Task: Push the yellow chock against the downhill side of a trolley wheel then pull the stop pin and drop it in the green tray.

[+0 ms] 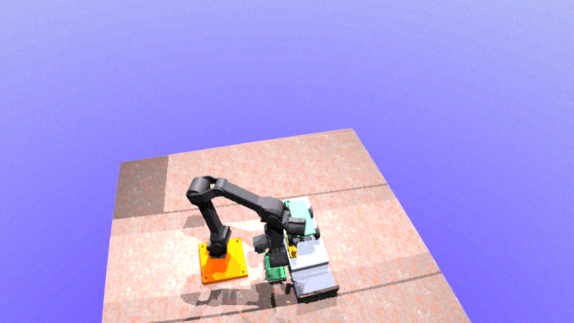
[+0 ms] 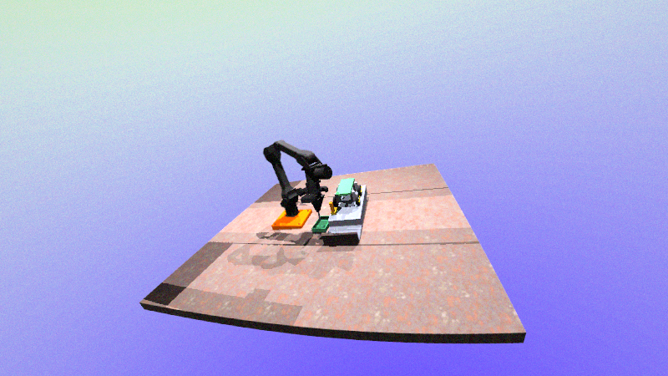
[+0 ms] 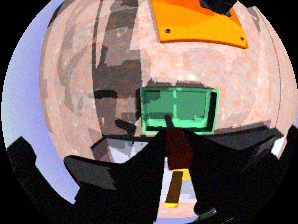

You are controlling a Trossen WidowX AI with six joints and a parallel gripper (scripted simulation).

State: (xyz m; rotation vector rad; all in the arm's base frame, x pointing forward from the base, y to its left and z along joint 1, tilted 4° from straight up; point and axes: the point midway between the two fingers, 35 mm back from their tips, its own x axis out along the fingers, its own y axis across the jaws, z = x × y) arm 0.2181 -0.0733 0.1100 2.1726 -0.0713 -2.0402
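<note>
Now: the green tray 10 mm to the left of my gripper tip and 90 mm below it. Also, from my gripper tip: red-headed stop pin: right at my gripper tip; then yellow chock: 60 mm ahead, 40 mm to the left; then trolley: 100 mm ahead, 140 mm to the left, 30 mm above.
</note>
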